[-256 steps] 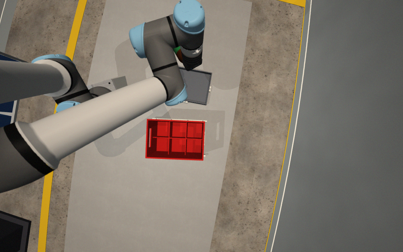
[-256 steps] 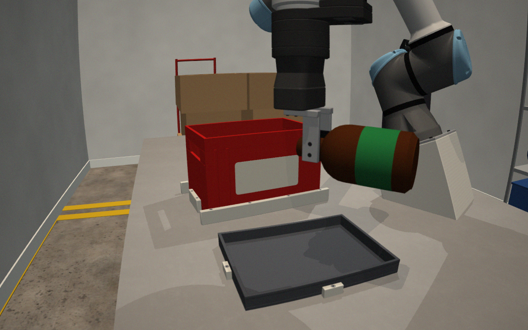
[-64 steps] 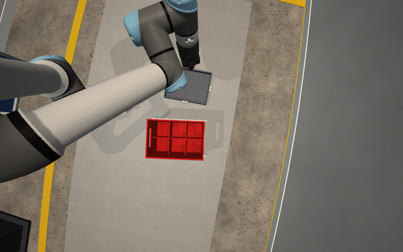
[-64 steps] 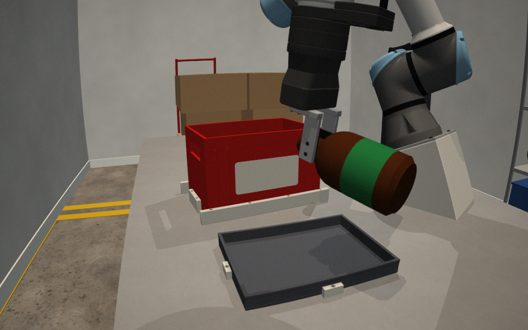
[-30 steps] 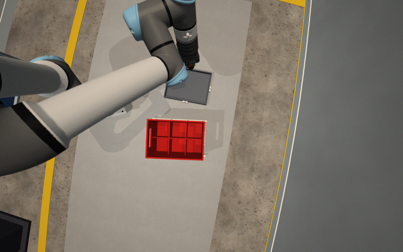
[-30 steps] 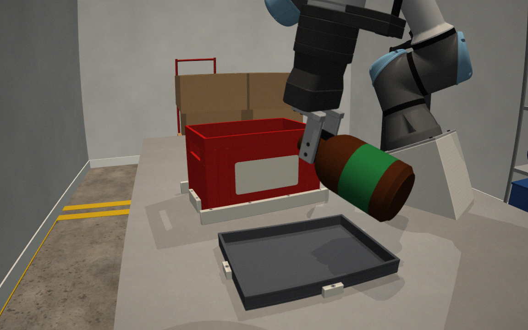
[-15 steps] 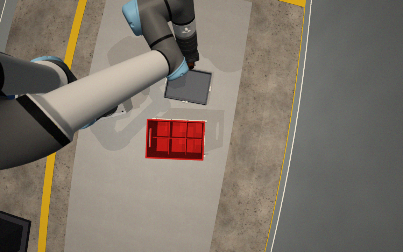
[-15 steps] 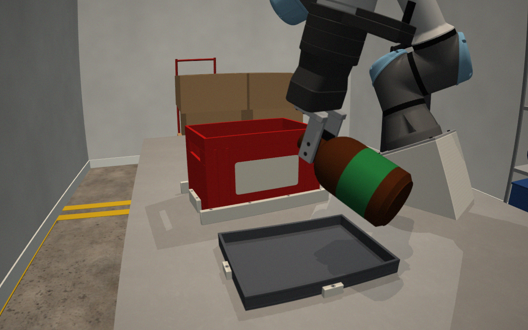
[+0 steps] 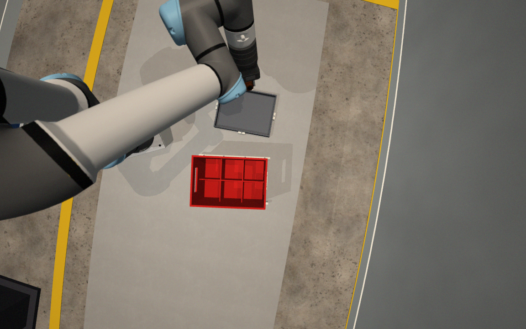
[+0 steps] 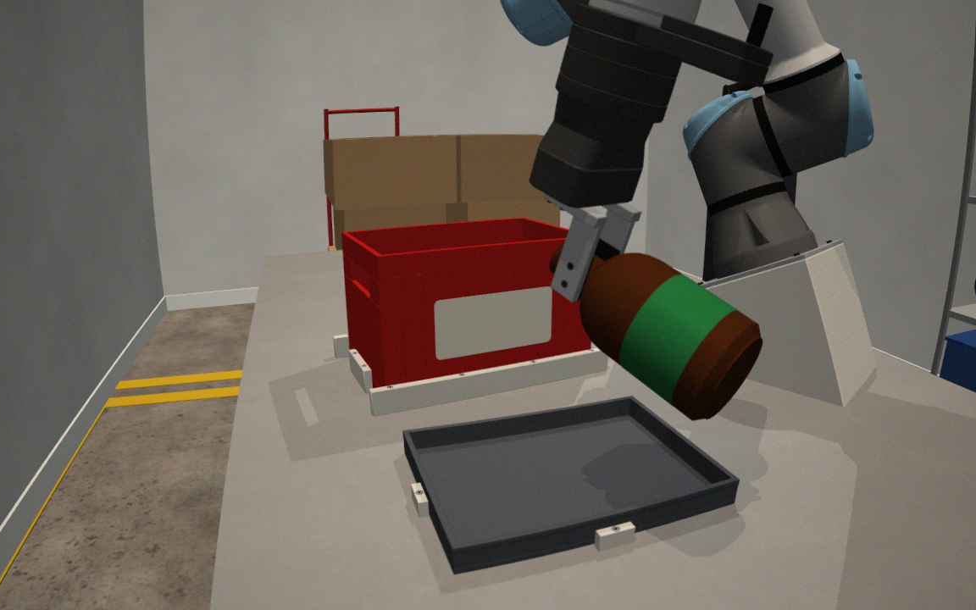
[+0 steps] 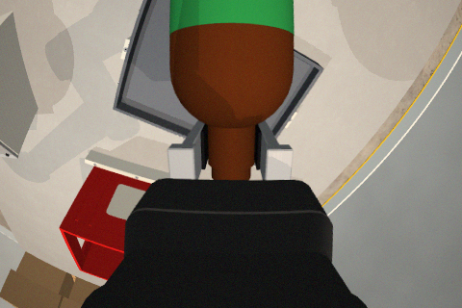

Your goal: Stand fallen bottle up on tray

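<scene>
Right now my hand is 20 mm past the bottle, 40 mm to the right of it and 20 mm above it. From my hand the other things lie so: red crate (20 mm ahead, 360 mm to the right, 120 mm below); then dark grey tray (10 mm behind, 50 mm to the right, 190 mm below).
</scene>
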